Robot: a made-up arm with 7 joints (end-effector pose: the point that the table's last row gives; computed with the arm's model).
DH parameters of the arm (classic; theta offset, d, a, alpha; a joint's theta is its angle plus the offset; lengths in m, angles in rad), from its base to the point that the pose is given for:
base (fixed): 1.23 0 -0.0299 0
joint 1: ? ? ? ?
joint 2: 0 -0.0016 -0.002 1.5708
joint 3: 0 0.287 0.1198 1.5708
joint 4: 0 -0.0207 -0.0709 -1.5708
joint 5: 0 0.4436 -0.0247 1.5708
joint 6: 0 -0.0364 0.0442 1.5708
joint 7: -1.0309 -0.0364 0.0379 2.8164
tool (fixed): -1.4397 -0.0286 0 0
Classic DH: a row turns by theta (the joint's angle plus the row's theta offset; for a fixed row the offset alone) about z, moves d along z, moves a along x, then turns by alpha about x.
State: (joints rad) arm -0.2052 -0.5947 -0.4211 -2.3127 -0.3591 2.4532 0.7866
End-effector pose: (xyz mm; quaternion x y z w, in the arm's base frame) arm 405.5 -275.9 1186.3 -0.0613 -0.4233 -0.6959 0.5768
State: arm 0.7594 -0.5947 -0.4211 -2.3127 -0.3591 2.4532 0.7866
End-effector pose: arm 430.3 172.1 1186.3 0.1420 -0.4035 -0.3490 0.8338
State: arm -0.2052 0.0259 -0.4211 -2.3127 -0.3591 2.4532 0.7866
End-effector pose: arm 537.1 -303.3 867.3 -0.2305 -0.1874 -0.6707 0.6796
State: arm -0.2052 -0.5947 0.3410 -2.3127 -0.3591 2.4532 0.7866
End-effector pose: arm 454.6 156.6 1159.2 -0.0737 -0.5293 -0.3794 0.7553
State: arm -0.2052 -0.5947 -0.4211 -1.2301 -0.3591 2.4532 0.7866
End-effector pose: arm 86.6 -189.6 1596.1 0.0394 -0.7861 -0.5777 0.2161
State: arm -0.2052 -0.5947 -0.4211 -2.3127 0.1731 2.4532 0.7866
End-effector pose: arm 381.7 -322.3 1198.2 0.1390 -0.3227 -0.8022 0.4828
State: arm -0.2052 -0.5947 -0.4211 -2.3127 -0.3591 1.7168 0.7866
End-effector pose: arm 425.0 -293.9 1132.2 -0.1970 -0.0929 -0.7270 0.6512
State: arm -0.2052 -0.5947 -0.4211 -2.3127 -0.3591 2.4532 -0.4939
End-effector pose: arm 403.0 -235.2 1163.9 -0.1970 -0.4508 -0.1500 0.8576
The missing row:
joint 1: -1.23 0.8173 0.027 -1.5708
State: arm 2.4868 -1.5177 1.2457 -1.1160 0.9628 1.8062 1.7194
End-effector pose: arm 136.7 -765.2 1032.4 0.4162 0.2363 0.7838 0.3958
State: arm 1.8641 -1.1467 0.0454 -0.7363 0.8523 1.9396 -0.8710
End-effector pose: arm 96.3 -542.9 1415.9 -0.8208 0.4294 -0.3148 0.2067
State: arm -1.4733 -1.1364 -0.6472 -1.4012 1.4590 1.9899 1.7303
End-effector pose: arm -421.4 125.8 1419.0 -0.7663 0.4357 0.4638 0.0888
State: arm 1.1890 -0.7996 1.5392 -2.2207 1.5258 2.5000 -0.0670
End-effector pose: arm -548.4 191.3 950.3 0.3823 0.0387 0.5849 0.7143
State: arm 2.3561 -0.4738 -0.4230 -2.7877 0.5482 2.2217 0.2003
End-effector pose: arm -220.6 408.2 900.2 0.0615 0.1563 0.4584 0.8727
